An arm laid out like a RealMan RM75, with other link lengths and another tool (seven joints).
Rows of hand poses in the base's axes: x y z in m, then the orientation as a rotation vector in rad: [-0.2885 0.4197 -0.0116 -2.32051 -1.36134 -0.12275]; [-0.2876 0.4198 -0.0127 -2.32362 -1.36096 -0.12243]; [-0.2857 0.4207 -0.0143 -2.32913 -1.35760 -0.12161]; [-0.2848 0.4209 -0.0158 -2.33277 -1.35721 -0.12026]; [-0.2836 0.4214 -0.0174 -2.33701 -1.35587 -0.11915]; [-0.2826 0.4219 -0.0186 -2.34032 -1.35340 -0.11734]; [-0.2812 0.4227 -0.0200 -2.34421 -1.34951 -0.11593]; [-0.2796 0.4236 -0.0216 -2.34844 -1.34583 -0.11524]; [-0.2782 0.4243 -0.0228 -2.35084 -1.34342 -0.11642]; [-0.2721 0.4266 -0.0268 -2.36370 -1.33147 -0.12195]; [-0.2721 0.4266 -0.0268 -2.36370 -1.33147 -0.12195]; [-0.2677 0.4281 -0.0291 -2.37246 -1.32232 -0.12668]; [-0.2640 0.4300 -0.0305 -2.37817 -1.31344 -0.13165]
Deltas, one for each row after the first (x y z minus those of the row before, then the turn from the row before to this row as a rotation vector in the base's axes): [0.0009 0.0001 -0.0011 -0.00239 -0.00069 -0.00138]; [0.0019 0.0009 -0.0016 -0.00325 -0.00007 -0.00399]; [0.0009 0.0002 -0.0015 -0.00314 -0.00022 -0.00142]; [0.0012 0.0005 -0.0016 -0.00316 -0.00023 -0.00225]; [0.0010 0.0005 -0.0012 -0.00221 0.00094 -0.00245]; [0.0014 0.0008 -0.0014 -0.00198 0.00101 -0.00357]; [0.0016 0.0009 -0.0016 -0.00211 0.00036 -0.00369]; [0.0014 0.0007 -0.0012 -0.00057 -0.00067 -0.00253]; [0.0061 0.0023 -0.0040 -0.00375 -0.00346 -0.01282]; [0.0000 0.0000 0.0000 0.00000 0.00000 0.00000]; [0.0044 0.0015 -0.0023 -0.00191 -0.00263 -0.00947]; [0.0037 0.0019 -0.0014 0.00045 -0.00190 -0.00819]
